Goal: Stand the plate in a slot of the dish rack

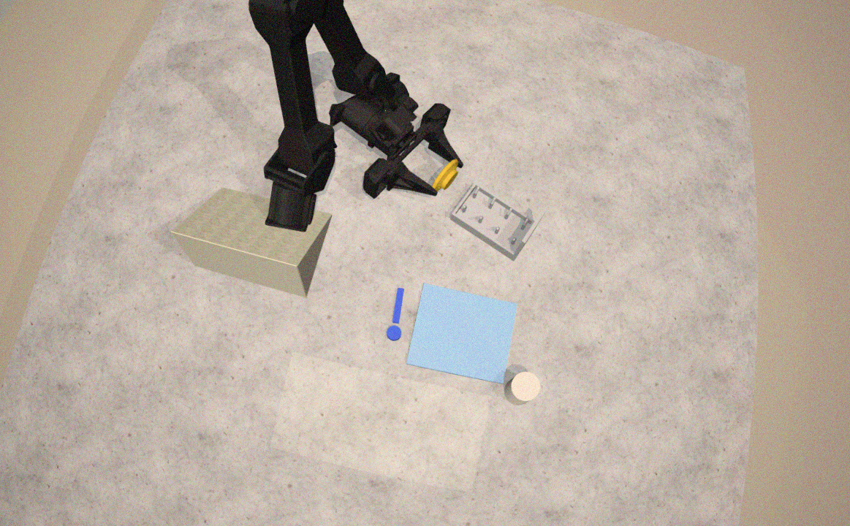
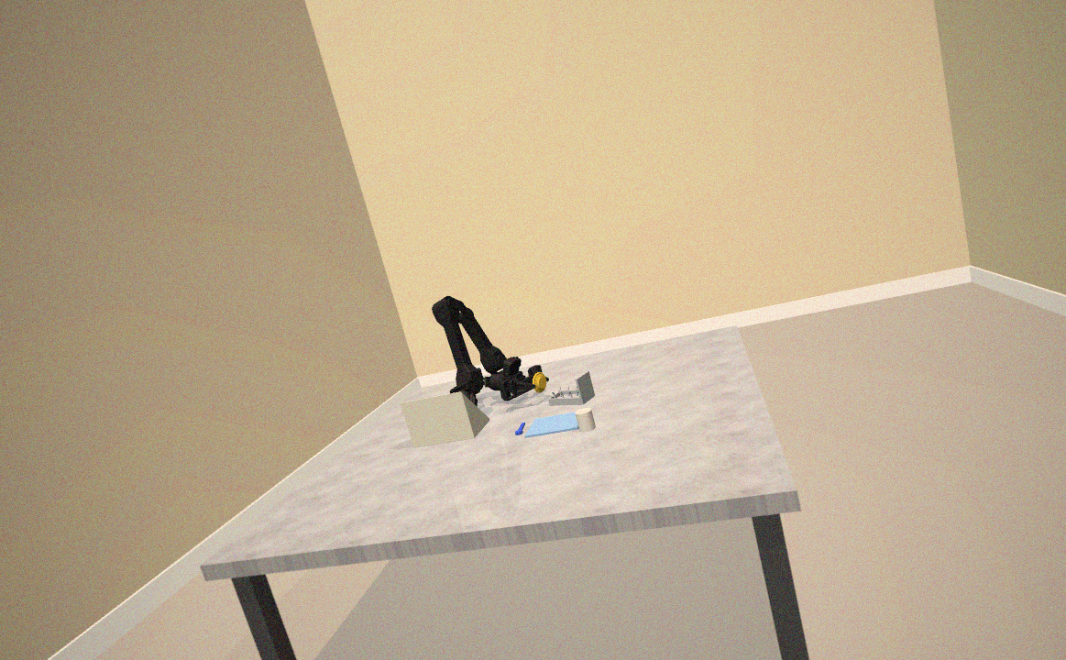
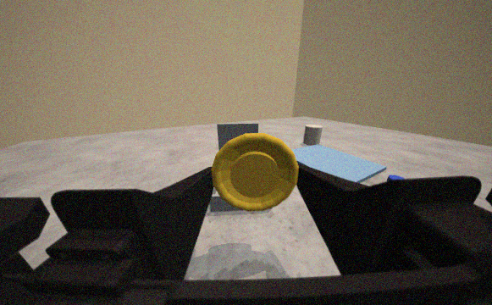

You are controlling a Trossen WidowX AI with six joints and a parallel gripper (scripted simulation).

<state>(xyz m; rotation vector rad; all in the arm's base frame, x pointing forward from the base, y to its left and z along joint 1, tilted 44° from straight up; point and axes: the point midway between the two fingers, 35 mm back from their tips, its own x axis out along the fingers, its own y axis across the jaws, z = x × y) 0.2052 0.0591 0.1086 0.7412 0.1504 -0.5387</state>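
My gripper tip is now 8 cm short of the dish rack, 3 cm to the left of it and 4 cm above it. From my gripper tip the other things lie so: light blue mat (5 cm ahead, 22 cm to the right, 6 cm below); yellow plate (1 cm behind); blue spoon (5 cm behind, 22 cm to the right, 6 cm below).
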